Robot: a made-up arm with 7 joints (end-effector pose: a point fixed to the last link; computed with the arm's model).
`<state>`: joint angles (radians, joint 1 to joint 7).
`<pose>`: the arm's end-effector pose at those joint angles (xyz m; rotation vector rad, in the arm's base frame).
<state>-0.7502 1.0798 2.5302 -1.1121 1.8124 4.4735 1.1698</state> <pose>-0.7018 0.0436 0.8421 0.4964 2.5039 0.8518</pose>
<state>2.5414 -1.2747 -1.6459 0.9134 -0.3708 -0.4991 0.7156</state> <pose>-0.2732 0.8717 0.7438 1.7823 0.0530 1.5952</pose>
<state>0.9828 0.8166 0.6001 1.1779 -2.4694 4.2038 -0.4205</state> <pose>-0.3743 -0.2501 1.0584 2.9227 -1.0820 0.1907</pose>
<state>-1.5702 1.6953 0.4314 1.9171 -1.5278 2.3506 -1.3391</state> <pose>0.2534 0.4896 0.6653 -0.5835 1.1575 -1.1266</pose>
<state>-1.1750 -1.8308 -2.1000 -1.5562 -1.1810 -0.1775 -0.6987</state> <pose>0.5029 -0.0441 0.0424 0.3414 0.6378 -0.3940</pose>
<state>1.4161 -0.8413 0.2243 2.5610 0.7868 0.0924 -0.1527</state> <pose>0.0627 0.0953 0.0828 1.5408 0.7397 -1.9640</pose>
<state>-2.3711 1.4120 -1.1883 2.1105 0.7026 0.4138 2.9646</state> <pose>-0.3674 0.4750 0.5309 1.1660 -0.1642 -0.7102</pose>
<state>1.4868 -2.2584 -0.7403 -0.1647 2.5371 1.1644 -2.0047</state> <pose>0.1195 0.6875 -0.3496 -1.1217 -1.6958 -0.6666</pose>
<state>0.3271 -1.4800 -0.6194 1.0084 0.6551 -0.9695 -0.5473</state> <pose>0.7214 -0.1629 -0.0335 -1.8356 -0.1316 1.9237</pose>
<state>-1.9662 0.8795 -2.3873 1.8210 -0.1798 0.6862 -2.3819</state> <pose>-0.1897 0.7586 0.2556 1.4638 -2.2164 0.1162</pose>
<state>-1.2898 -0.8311 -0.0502 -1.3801 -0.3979 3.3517 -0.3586</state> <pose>-0.1012 -0.1338 0.9236 -1.8975 1.3431 0.3788</pose>
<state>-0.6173 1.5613 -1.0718 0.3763 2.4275 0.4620 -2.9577</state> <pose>-0.9687 0.3006 0.6699 -1.2735 0.0622 0.3371</pose>
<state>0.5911 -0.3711 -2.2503 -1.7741 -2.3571 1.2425 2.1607</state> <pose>0.3900 0.4548 0.4805 -1.7673 1.6428 1.2052</pose>
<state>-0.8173 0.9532 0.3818 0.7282 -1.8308 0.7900 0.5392</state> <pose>-0.3010 0.6101 1.1286 -0.1980 -0.5914 1.3508</pose>
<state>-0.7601 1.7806 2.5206 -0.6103 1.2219 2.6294 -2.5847</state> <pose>-0.6455 0.4726 0.3635 -0.0807 -0.8036 -2.6498</pose>
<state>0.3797 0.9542 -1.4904 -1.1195 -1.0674 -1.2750 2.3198</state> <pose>-0.6708 0.1305 0.5923 1.6873 0.8564 0.0688</pose>
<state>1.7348 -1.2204 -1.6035 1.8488 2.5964 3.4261 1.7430</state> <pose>0.3653 0.4172 0.3315 1.3370 0.7475 -1.4761</pose>
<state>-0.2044 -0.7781 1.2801 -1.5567 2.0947 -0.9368 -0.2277</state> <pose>-0.0367 -0.5216 0.9847 0.1316 -2.1200 -2.0276</pose>
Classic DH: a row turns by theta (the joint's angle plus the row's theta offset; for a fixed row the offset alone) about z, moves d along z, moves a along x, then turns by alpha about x. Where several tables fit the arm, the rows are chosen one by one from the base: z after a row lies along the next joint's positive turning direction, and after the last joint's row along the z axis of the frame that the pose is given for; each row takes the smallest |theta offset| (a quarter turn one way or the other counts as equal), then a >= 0, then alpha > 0; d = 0 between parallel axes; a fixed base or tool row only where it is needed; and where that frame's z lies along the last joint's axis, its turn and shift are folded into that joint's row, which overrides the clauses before.
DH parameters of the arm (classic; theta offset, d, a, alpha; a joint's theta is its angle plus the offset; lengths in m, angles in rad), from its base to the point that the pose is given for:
joint 1: 0 0.3854 0 1.5708
joint 2: 0 0.0812 0 -1.5708
joint 3: 0 0.435 0.0205 -1.5708
joint 4: 0 0.0577 -0.0216 1.5708
joint 5: 0 0.4796 0 1.5708
joint 6: 1.5708 0.1337 0.1374 1.5708
joint 7: 0 0.0187 0 0

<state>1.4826 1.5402 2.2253 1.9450 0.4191 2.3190 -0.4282</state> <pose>-0.3486 -0.3303 0.2293 1.4902 -1.3088 -0.7912</pose>
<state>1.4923 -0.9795 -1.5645 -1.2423 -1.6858 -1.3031 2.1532</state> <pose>-0.3974 0.3559 0.6830 0.1549 1.5774 -0.6623</pose>
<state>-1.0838 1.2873 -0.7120 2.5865 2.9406 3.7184 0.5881</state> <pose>-0.1138 0.0137 0.7398 -2.2513 -1.6992 -0.8609</pose>
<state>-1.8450 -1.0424 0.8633 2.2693 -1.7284 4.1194 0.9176</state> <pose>0.1049 -0.4675 0.2900 0.0858 -0.1793 -1.8553</pose>
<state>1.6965 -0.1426 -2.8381 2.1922 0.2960 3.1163 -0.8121</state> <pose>0.1316 -0.2590 0.6657 0.4798 -0.3467 1.0734</pose>
